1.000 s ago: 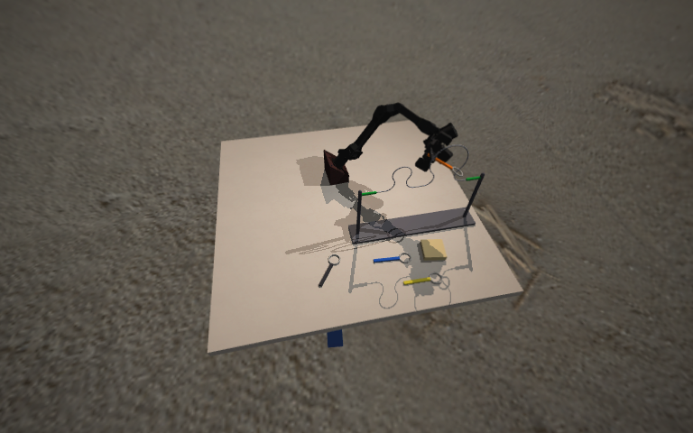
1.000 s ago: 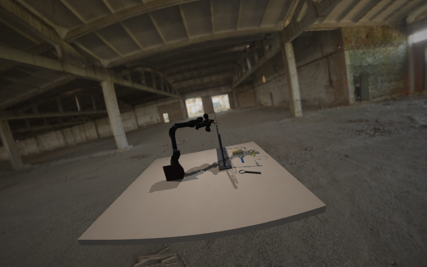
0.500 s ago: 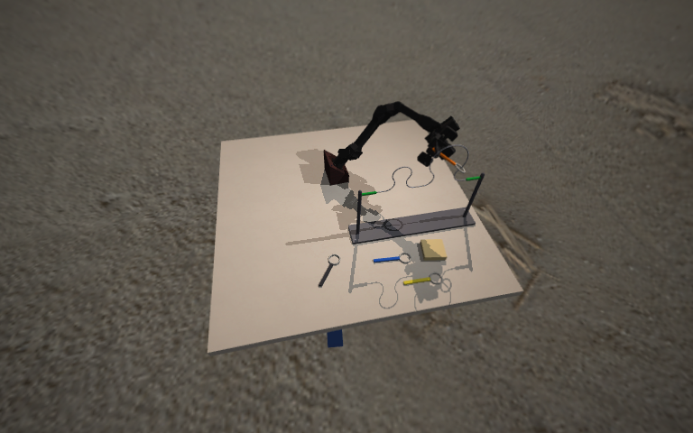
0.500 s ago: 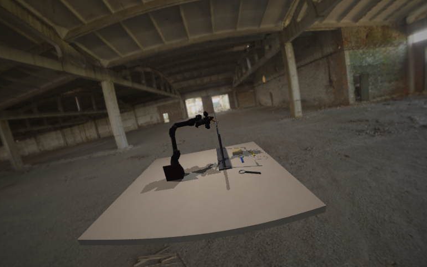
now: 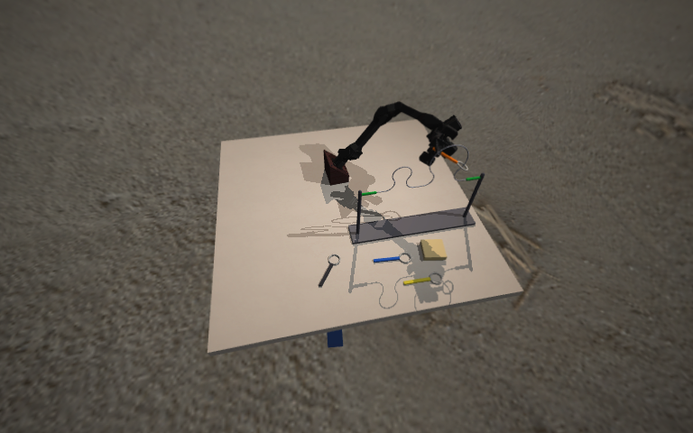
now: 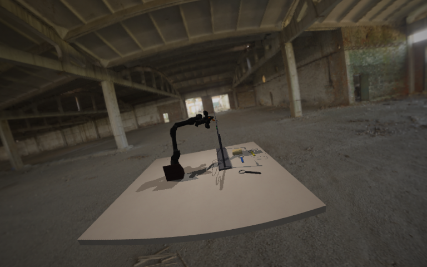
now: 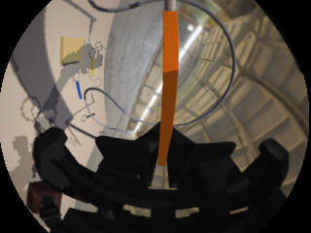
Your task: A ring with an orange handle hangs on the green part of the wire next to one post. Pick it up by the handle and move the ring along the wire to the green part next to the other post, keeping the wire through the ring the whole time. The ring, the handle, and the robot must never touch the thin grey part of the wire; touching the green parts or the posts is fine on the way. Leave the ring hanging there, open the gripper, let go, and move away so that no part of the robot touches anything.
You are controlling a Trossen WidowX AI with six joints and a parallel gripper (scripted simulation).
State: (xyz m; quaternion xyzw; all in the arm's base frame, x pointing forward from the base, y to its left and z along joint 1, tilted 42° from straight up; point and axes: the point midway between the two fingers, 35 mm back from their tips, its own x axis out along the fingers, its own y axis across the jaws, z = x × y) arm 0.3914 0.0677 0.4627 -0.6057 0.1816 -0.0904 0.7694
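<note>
The orange-handled ring lies 8 cm to the left of my gripper tip and 4 cm below it. From my gripper tip the other things lie so: tan block (41 cm below, 18 cm ahead); blue-handled ring (42 cm below, 19 cm ahead, 18 cm to the right); yellow-handled ring (42 cm below, 32 cm ahead, 8 cm to the right).
</note>
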